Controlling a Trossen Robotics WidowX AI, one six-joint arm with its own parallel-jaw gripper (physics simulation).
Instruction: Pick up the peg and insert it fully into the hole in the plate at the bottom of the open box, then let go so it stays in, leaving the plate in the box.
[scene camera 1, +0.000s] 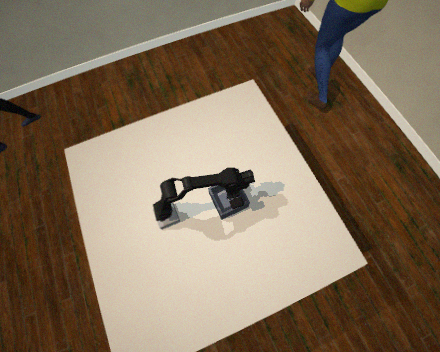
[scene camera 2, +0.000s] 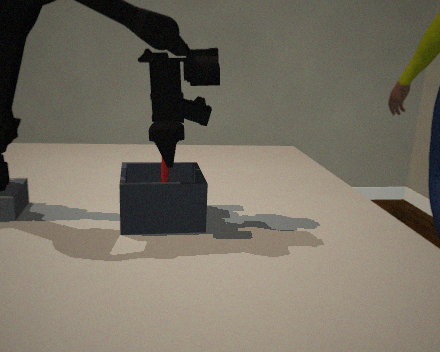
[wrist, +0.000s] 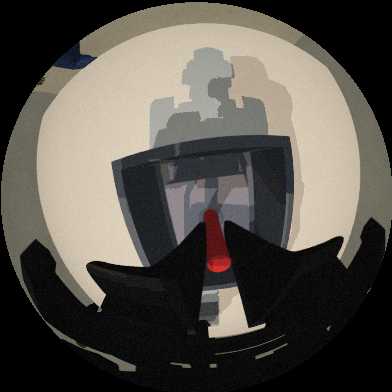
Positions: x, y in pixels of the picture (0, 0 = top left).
Labels:
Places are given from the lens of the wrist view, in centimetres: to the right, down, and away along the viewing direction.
my gripper (wrist: 214, 226): 1, 2, 10
dark open box (wrist: 139, 178): -6, -2, 14

